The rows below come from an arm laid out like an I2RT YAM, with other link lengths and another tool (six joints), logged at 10 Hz.
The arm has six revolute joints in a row. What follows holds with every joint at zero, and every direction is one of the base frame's. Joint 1 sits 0.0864 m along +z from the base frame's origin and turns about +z. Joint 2 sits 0.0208 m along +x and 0.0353 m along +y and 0.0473 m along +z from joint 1 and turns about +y. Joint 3 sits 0.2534 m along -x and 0.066 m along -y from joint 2 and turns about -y. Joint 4 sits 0.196 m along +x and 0.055 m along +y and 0.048 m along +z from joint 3 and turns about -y. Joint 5 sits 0.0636 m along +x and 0.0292 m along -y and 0.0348 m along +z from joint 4 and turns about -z. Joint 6 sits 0.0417 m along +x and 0.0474 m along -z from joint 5 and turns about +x. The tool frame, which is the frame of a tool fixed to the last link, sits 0.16 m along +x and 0.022 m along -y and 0.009 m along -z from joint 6; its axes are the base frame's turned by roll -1.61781, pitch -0.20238 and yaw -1.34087 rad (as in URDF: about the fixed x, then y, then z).
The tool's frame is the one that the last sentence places.
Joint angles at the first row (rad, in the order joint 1, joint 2, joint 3, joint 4, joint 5, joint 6):
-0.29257 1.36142 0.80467 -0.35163 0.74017 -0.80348
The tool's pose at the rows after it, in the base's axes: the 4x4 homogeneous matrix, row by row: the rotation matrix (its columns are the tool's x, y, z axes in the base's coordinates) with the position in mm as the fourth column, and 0 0 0 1 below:
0.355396 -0.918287 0.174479 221.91; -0.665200 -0.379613 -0.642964 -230.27; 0.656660 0.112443 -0.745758 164.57; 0 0 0 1
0.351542 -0.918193 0.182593 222.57; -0.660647 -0.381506 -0.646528 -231.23; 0.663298 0.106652 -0.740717 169.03; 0 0 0 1
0.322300 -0.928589 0.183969 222.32; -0.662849 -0.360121 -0.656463 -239.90; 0.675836 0.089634 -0.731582 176.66; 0 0 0 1
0.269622 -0.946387 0.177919 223.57; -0.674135 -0.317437 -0.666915 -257.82; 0.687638 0.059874 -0.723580 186.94; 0 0 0 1
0.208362 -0.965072 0.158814 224.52; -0.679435 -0.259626 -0.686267 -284.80; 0.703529 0.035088 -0.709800 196.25; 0 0 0 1
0.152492 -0.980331 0.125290 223.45; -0.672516 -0.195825 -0.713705 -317.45; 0.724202 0.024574 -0.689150 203.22; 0 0 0 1
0.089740 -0.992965 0.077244 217.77; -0.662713 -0.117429 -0.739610 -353.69; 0.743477 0.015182 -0.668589 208.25; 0 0 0 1
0.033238 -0.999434 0.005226 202.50; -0.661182 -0.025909 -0.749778 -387.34; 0.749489 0.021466 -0.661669 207.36; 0 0 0 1
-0.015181 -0.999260 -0.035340 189.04; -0.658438 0.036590 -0.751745 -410.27; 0.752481 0.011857 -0.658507 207.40; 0 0 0 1
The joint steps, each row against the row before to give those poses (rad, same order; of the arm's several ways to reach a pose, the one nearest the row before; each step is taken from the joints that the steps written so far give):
-0.00118 -0.01499 0.00527 -0.00905 -0.00621 0.00005
-0.00379 -0.00934 0.00719 -0.00067 -0.00199 -0.00910
-0.03236 0.00348 0.02473 0.00911 -0.00583 -0.01102
-0.06419 0.03252 0.05974 0.01166 -0.01920 -0.01073
-0.08407 0.06212 0.07074 0.03778 -0.01769 -0.02164
-0.08753 0.08172 0.07146 0.05902 -0.00723 -0.03335
-0.08815 0.09516 0.08597 0.04894 0.00173 -0.02128
-0.08509 0.09239 0.08791 0.01002 0.01195 -0.00580
-0.06239 0.05666 0.06363 0.00066 -0.00213 0.00364

